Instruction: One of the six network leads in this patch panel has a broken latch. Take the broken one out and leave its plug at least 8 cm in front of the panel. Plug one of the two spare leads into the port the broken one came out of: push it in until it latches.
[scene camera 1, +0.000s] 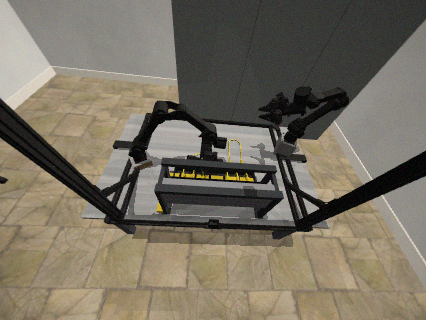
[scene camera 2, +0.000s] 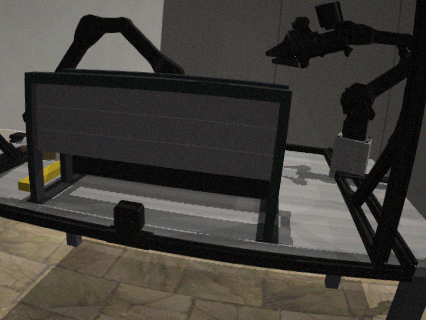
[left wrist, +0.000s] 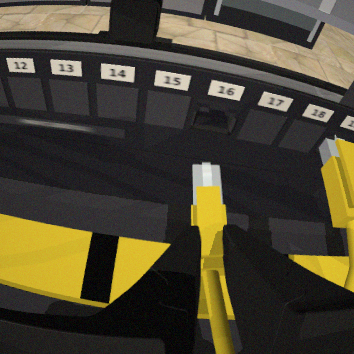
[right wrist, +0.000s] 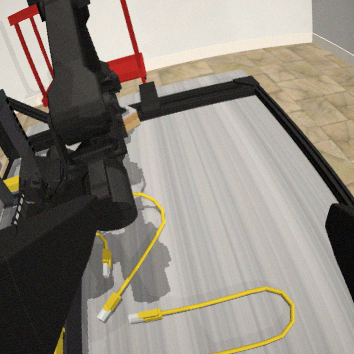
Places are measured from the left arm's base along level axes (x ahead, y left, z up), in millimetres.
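Pixels of known places: left gripper, fingertip midpoint: (scene camera 1: 202, 175) (left wrist: 209, 236); right gripper, fingertip midpoint: (scene camera 1: 258, 113) (scene camera 2: 268, 58) (right wrist: 219, 212); left arm's base, link origin: (scene camera 1: 139, 157); right arm's base, link origin: (scene camera 1: 289, 139) (scene camera 2: 354, 137).
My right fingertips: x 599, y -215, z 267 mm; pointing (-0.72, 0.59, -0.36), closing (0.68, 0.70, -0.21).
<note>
For each thing: its top centre in the pictures, then the offset to it from my right fingertips. "spot": a spot on its surface instead.
- yellow network lead's plug, top centre: (left wrist: 213, 202) dx -361, dy -82, dz -241 mm
- patch panel, top centre: (scene camera 2: 164, 74) (scene camera 1: 220, 166) dx -332, dy -161, dz -49 mm
- yellow plug, surface spot: (left wrist: 337, 182) spot: dx -398, dy -61, dz -221 mm
- yellow looped lead, surface spot: (right wrist: 225, 299) spot: dx -71, dy +59, dz -306 mm
My left gripper (left wrist: 209, 236) (scene camera 1: 208, 154) is shut on a yellow network lead's plug (left wrist: 208, 207), whose clear tip points at the patch panel (left wrist: 168, 53) (scene camera 1: 218, 165) (scene camera 2: 164, 133). The plug sits a little short of the open, empty port 16 (left wrist: 215, 119), slightly to its left. Ports 12 to 15, 17 and 18 look closed off. Another yellow plug (left wrist: 337, 182) sits in the panel at the right. A row of plugged yellow leads (scene camera 1: 212, 175) shows behind the panel's top bar. My right gripper (scene camera 1: 269, 114) (scene camera 2: 275, 55) is open and empty, high above the table's right edge.
On the grey table, a yellow looped lead (right wrist: 225, 300) (scene camera 1: 234, 147) lies flat with its plug (right wrist: 145, 315). Two more yellow plugs (right wrist: 105, 312) (right wrist: 106, 261) lie near the left arm's shadow. A black frame rail (right wrist: 302, 140) edges the table. A red cart (right wrist: 126, 68) stands beyond.
</note>
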